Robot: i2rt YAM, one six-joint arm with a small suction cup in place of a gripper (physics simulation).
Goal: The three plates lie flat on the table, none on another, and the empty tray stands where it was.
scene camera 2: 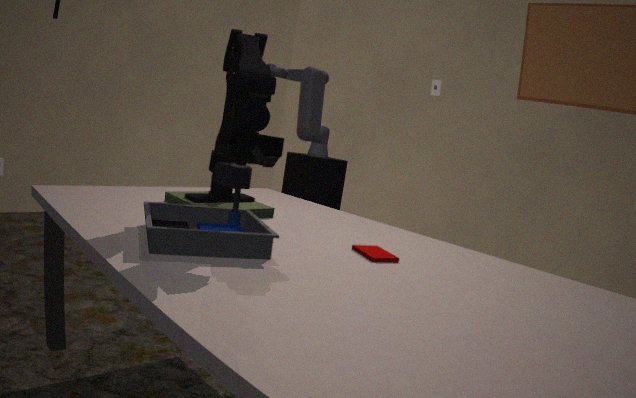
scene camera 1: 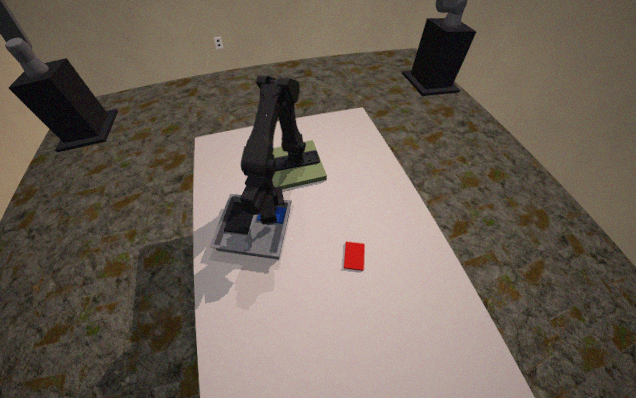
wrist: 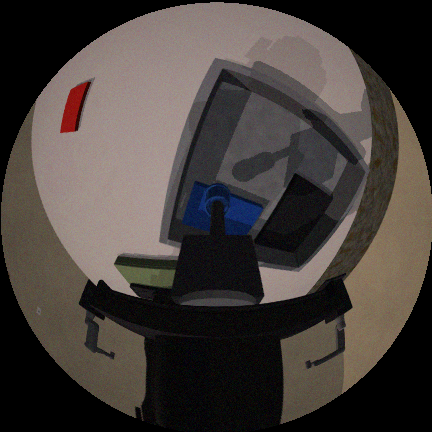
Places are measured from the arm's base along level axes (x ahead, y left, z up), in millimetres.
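Pixels of known places: hand, tool point: (scene camera 2: 233,223) (wrist: 217,194); arm's base, link origin: (scene camera 2: 220,199) (scene camera 1: 296,161) (wrist: 166,293).
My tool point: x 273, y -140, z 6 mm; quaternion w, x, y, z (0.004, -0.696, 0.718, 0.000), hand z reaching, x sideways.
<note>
Ahead of a thing's pixels: the offset from my tool point to its top centre. Level surfaces: height alone.
A grey tray @[16 mm up, 2 mm ahead, 76 mm right] (scene camera 1: 245,252) (scene camera 2: 207,245) (wrist: 193,132) stands on the left part of the white table @[34 mm down] (scene camera 1: 352,334) (scene camera 2: 395,325). In it lie a blue plate @[20 mm down, 43 mm back, 4 mm right] (scene camera 1: 281,212) (scene camera 2: 217,227) (wrist: 241,213) and a black plate @[21 mm down, 57 mm back, 125 mm right] (scene camera 1: 238,222) (scene camera 2: 170,223) (wrist: 298,215), side by side. A red plate @[24 mm down, 194 mm ahead, 251 mm left] (scene camera 1: 353,255) (scene camera 2: 375,253) (wrist: 74,106) lies flat on the table to the right of the tray. My suction cup (scene camera 2: 235,220) (wrist: 217,196) reaches down into the tray, right over the blue plate. I cannot tell if it touches. It holds nothing.
The arm stands on a green base (scene camera 1: 305,173) (scene camera 2: 258,208) (wrist: 141,270) just behind the tray. Black pedestals (scene camera 1: 440,55) (scene camera 1: 74,107) (scene camera 2: 314,178) stand on the carpet beyond the table. The tray is near the table's left edge.
</note>
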